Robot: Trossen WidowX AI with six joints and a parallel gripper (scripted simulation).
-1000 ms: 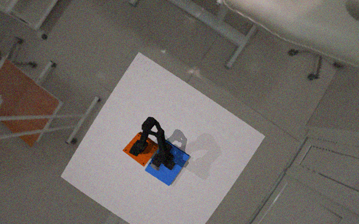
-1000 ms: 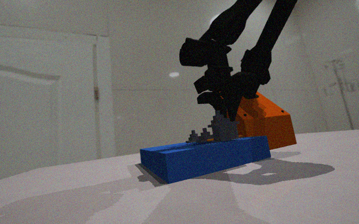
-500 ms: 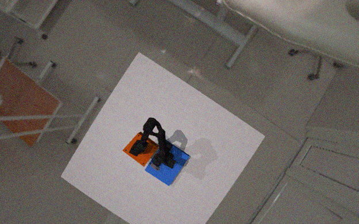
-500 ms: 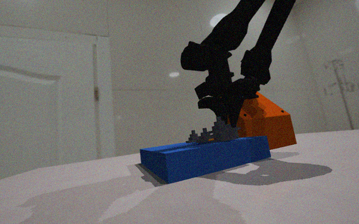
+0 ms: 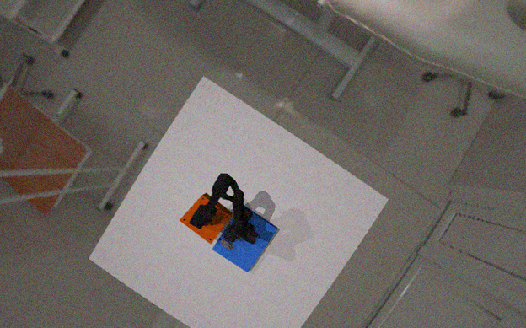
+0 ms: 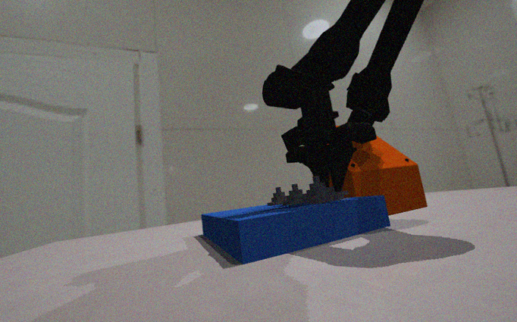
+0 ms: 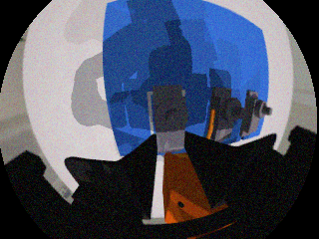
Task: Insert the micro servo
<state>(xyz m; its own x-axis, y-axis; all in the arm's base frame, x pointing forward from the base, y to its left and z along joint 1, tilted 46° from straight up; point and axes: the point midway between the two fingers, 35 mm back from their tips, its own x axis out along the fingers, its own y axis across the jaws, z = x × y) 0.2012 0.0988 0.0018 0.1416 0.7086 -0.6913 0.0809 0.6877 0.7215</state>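
Right now the blue deck is 12 cm ahead of my gripper tip, 9 cm to the right of it and 4 cm below it.
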